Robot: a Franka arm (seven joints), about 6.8 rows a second.
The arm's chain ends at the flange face. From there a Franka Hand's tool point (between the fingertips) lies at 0.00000 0.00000 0.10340 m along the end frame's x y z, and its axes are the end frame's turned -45 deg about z.
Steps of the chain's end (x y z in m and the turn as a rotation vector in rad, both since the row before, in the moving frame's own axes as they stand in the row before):
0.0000, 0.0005, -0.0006, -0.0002, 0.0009, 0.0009
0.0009, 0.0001, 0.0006, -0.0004, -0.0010, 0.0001
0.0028, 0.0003, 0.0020, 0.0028, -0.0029, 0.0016
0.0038, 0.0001, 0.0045, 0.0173, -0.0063, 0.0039
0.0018, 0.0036, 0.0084, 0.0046, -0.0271, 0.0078
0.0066, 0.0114, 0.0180, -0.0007, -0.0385, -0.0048
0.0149, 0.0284, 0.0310, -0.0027, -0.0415, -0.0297
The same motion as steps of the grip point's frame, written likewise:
-0.0003, 0.0004, -0.0006, -0.0008, 0.0005, 0.0009
0.0005, 0.0007, 0.0006, 0.0004, -0.0010, 0.0001
0.0018, 0.0018, 0.0020, 0.0040, -0.0001, 0.0016
0.0034, 0.0010, 0.0045, 0.0167, 0.0078, 0.0039
-0.0029, 0.0015, 0.0084, 0.0224, -0.0159, 0.0078
-0.0063, 0.0100, 0.0179, 0.0267, -0.0277, -0.0048
-0.0128, 0.0278, 0.0309, 0.0274, -0.0313, -0.0297

